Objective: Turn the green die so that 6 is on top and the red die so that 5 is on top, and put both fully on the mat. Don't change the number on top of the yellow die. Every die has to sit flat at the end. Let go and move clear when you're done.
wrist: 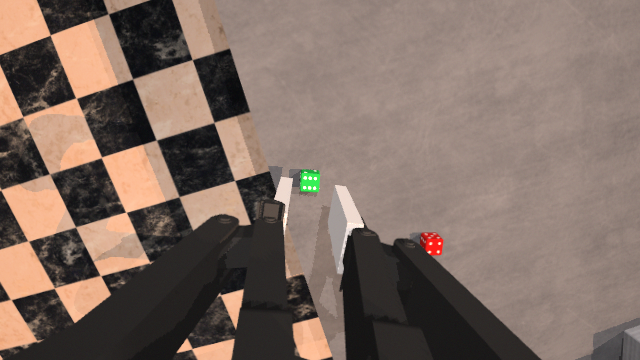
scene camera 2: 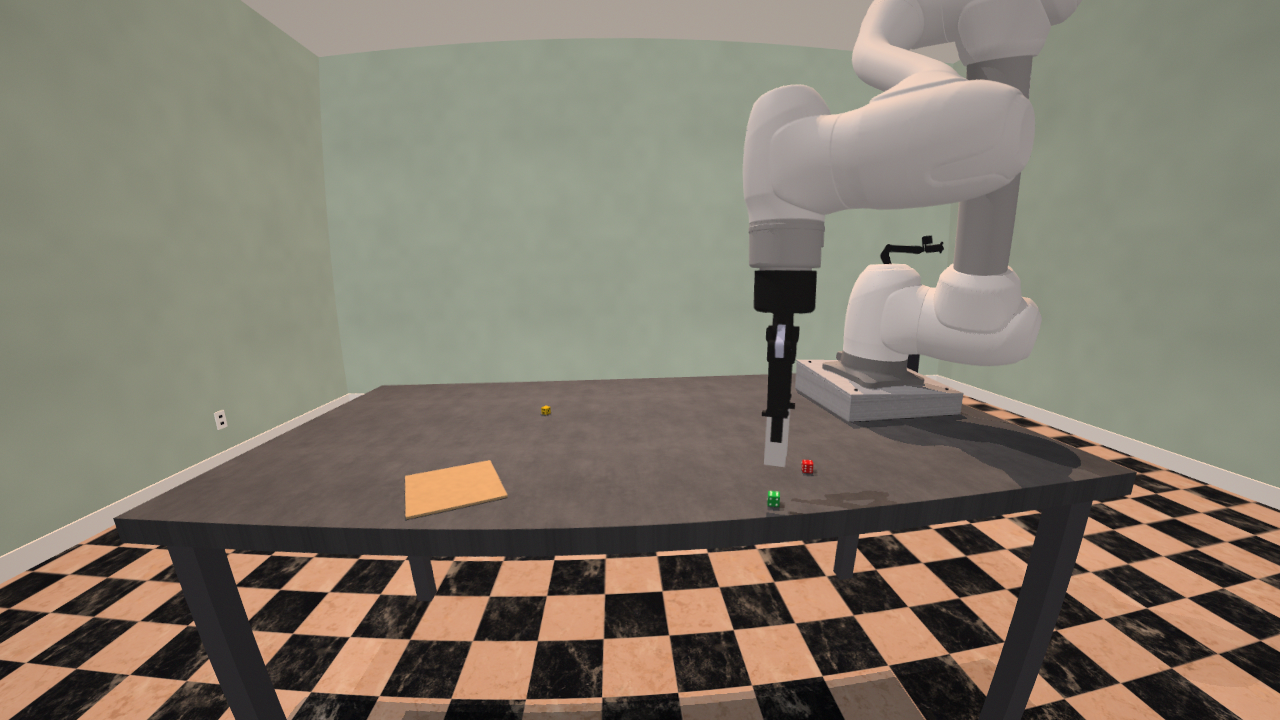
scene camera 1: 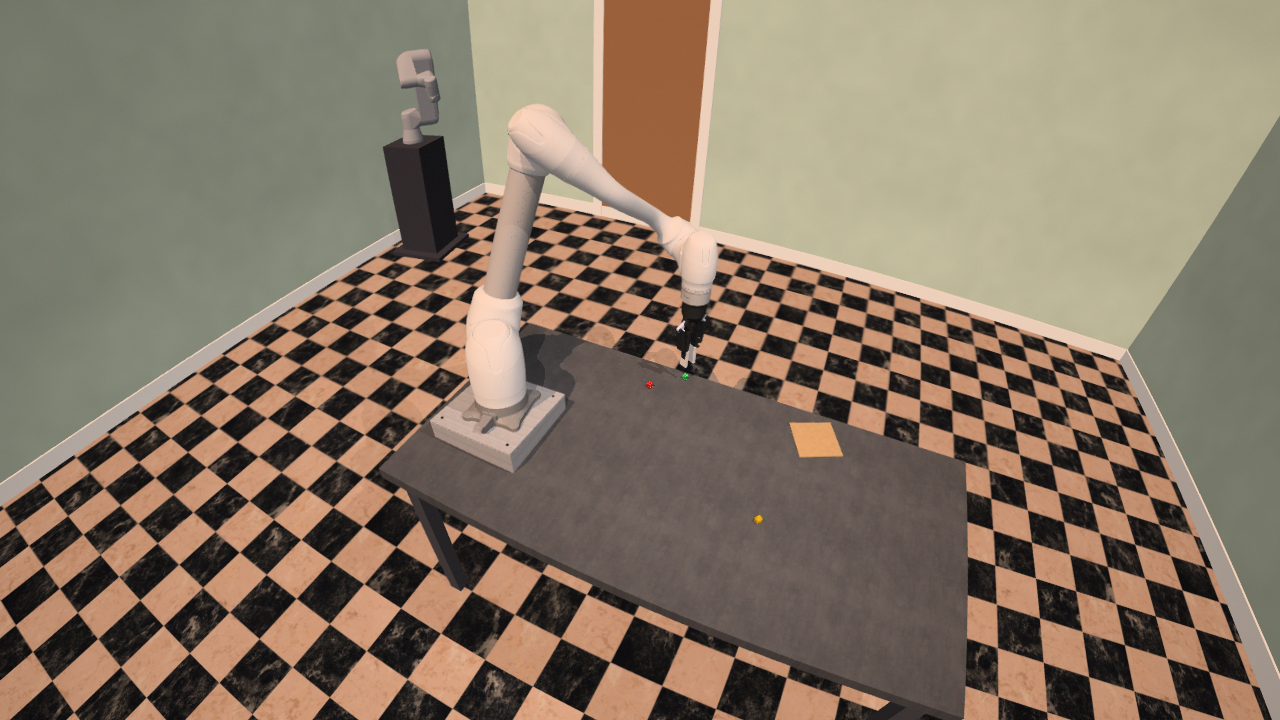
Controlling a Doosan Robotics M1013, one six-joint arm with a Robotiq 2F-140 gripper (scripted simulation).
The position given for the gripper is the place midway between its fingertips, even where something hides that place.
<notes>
In view: the gripper [scene camera 2: 775,459] and an orange mat [scene camera 2: 426,493].
The orange mat is seen too in scene camera 1 [scene camera 1: 811,439]. The gripper shows as well in the wrist view [wrist: 310,200] and in scene camera 1 [scene camera 1: 687,363]. The wrist view does not show the orange mat: it is out of frame.
</notes>
